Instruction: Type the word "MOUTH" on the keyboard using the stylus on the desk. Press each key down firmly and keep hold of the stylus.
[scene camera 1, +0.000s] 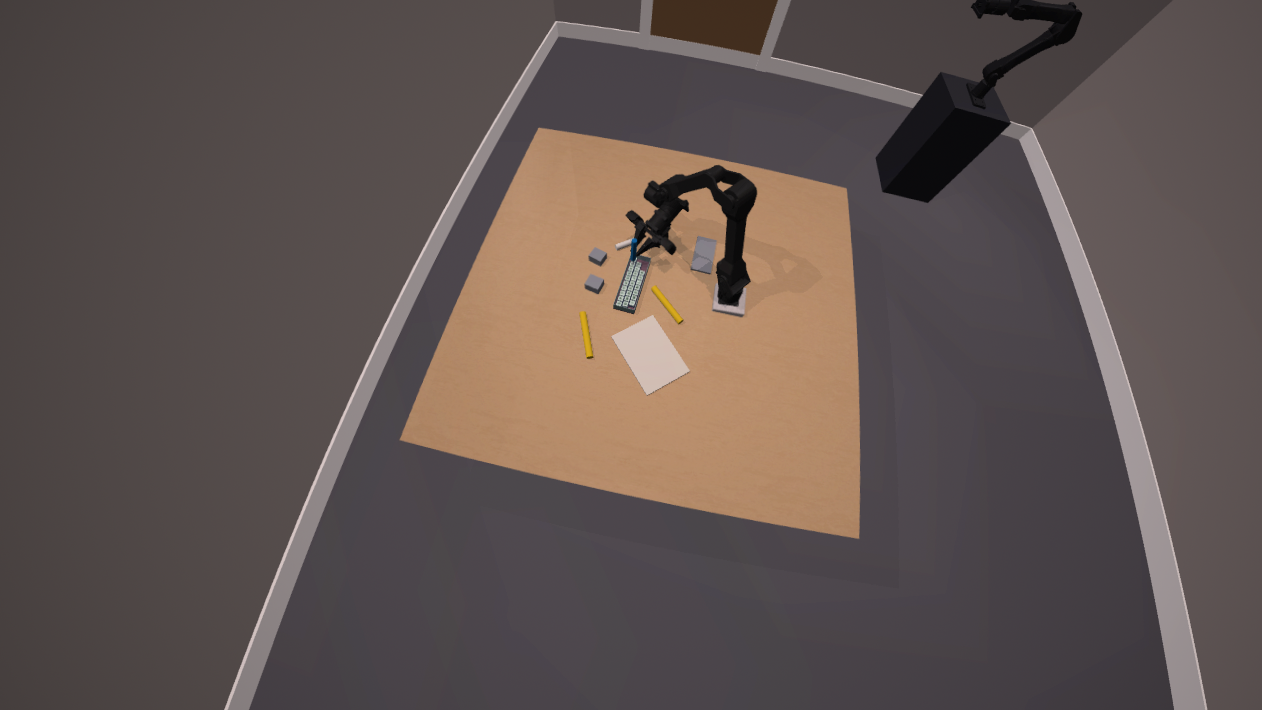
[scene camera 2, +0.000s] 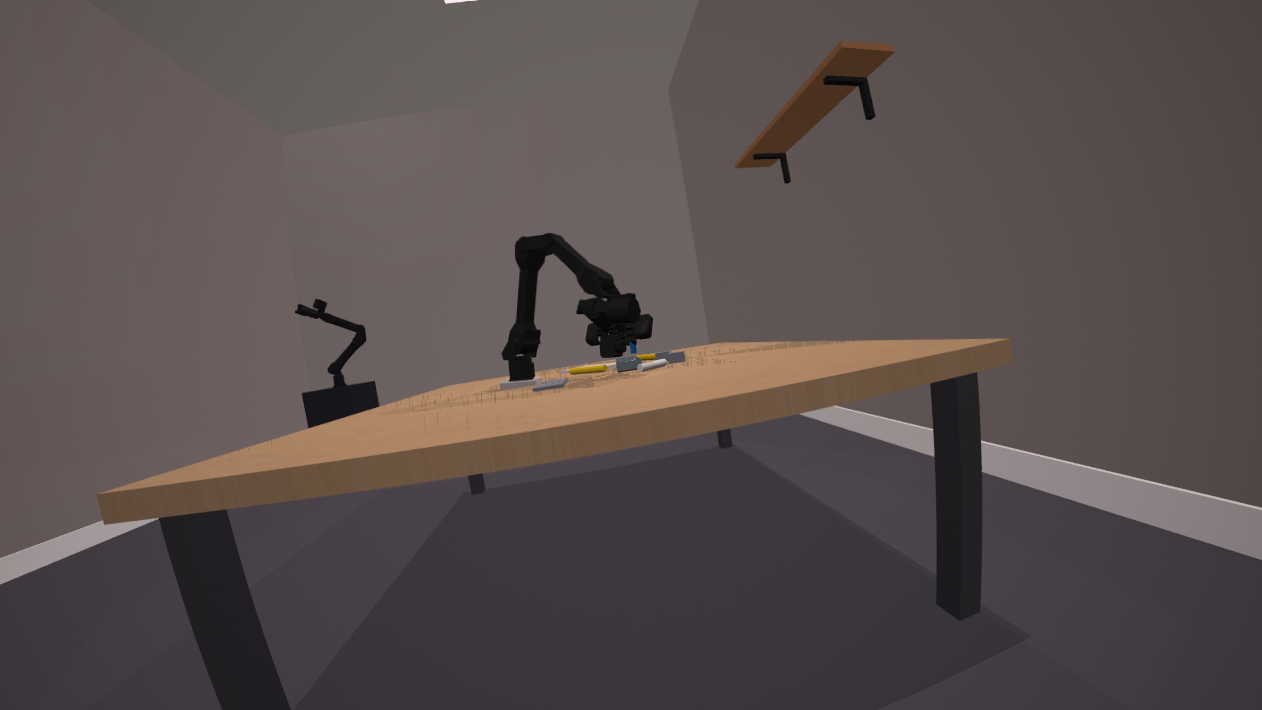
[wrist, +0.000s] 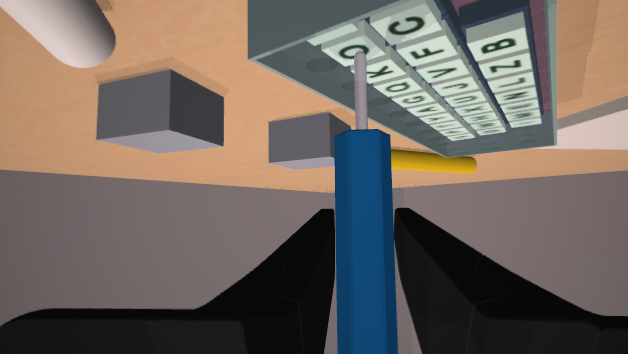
My gripper shows in scene camera 1, in scene camera 2 (632, 343) and in the wrist view. The same spot on my gripper: (wrist: 288, 296) is (scene camera 1: 641, 240).
